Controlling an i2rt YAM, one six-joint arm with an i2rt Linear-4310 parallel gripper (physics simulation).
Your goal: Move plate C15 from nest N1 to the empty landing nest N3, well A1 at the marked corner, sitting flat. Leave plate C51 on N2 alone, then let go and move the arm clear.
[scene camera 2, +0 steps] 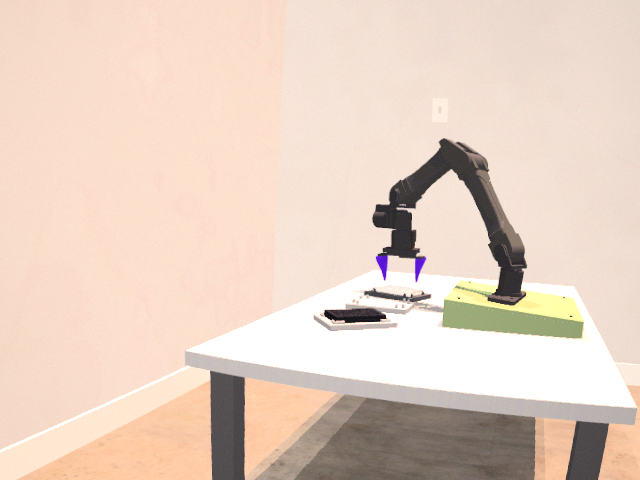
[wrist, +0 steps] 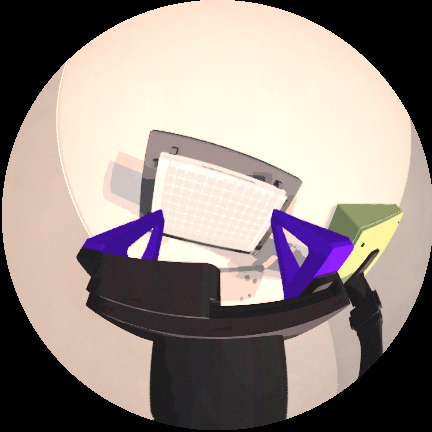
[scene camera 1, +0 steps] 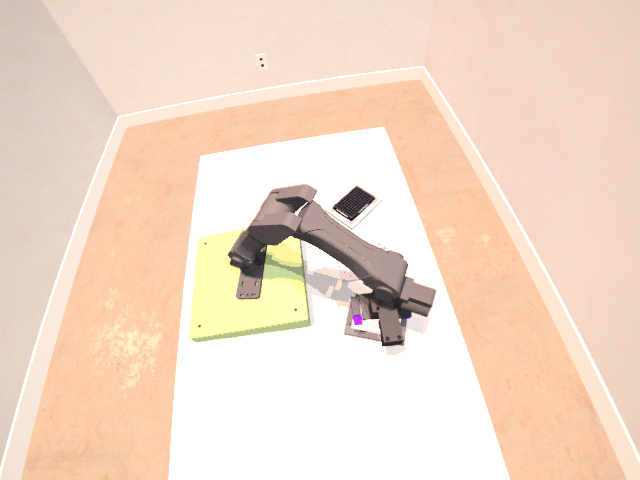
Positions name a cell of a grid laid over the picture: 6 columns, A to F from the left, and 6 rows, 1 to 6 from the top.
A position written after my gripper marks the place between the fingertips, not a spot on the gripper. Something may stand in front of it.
Observation:
My gripper (scene camera 2: D4) is open, with nothing in its grasp. I also see a black gridded plate (scene camera 1: D3).
The black gridded plate also shows in scene camera 2 (scene camera 2: D4). My gripper shows as well in the wrist view (wrist: D3). The wrist view does not show the black gridded plate, which is hidden by my gripper.

